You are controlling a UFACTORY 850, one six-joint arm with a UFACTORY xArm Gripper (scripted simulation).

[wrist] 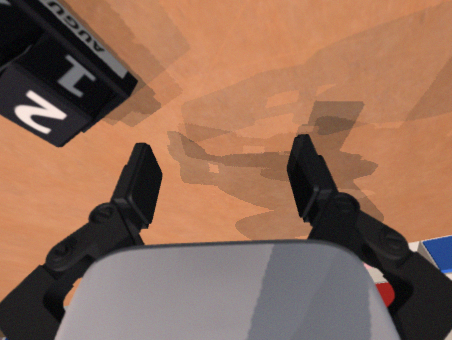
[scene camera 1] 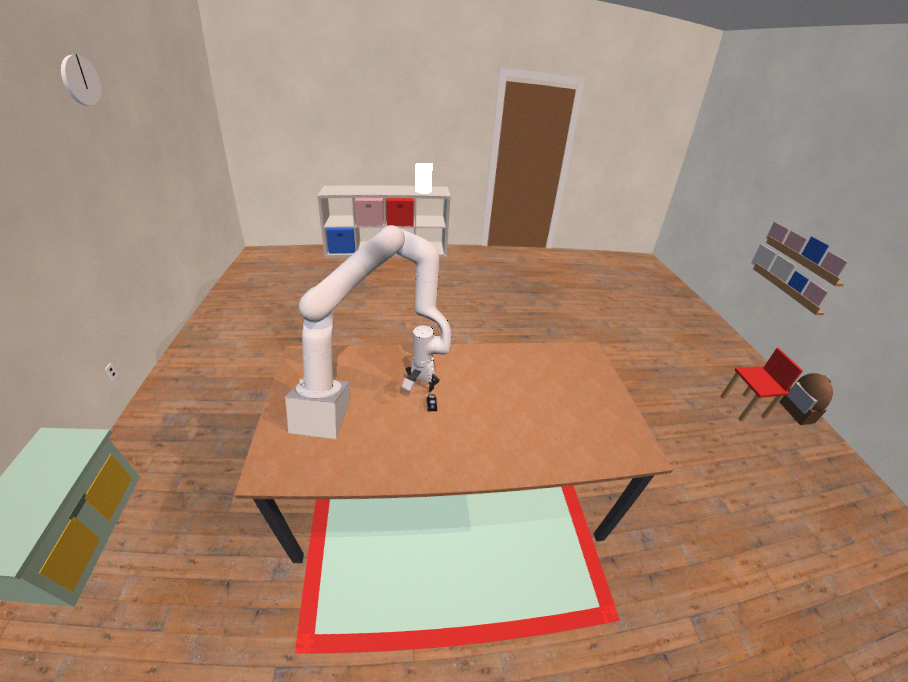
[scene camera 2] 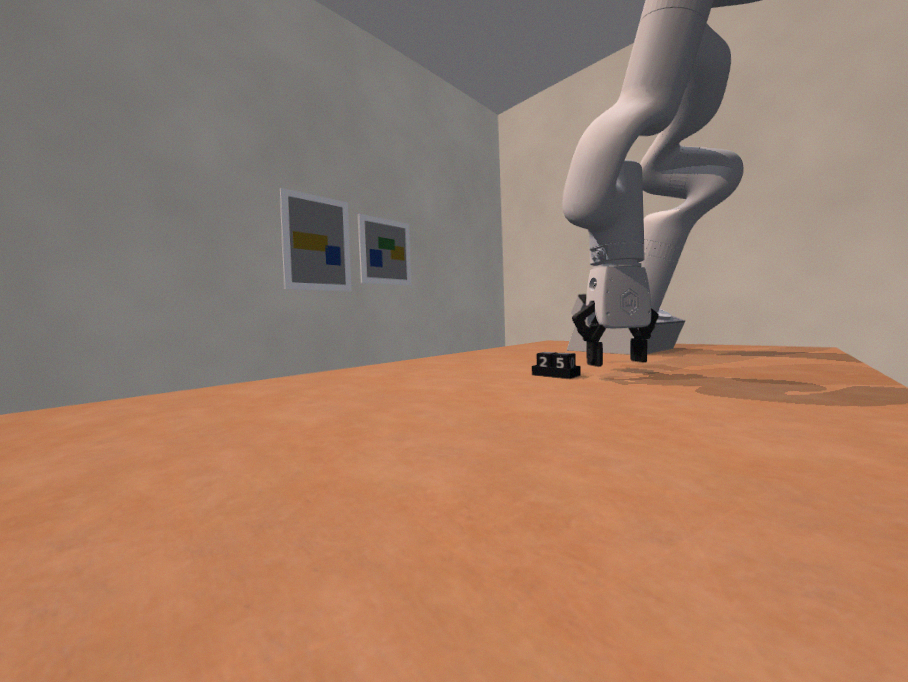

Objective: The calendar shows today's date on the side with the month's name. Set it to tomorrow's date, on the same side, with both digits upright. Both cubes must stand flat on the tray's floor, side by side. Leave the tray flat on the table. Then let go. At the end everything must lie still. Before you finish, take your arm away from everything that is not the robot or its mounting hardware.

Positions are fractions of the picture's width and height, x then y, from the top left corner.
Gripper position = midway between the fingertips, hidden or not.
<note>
I see my gripper (scene camera 2: 0.68,0.53).
My gripper is seen too in the wrist view (wrist: 0.49,0.46).
</note>
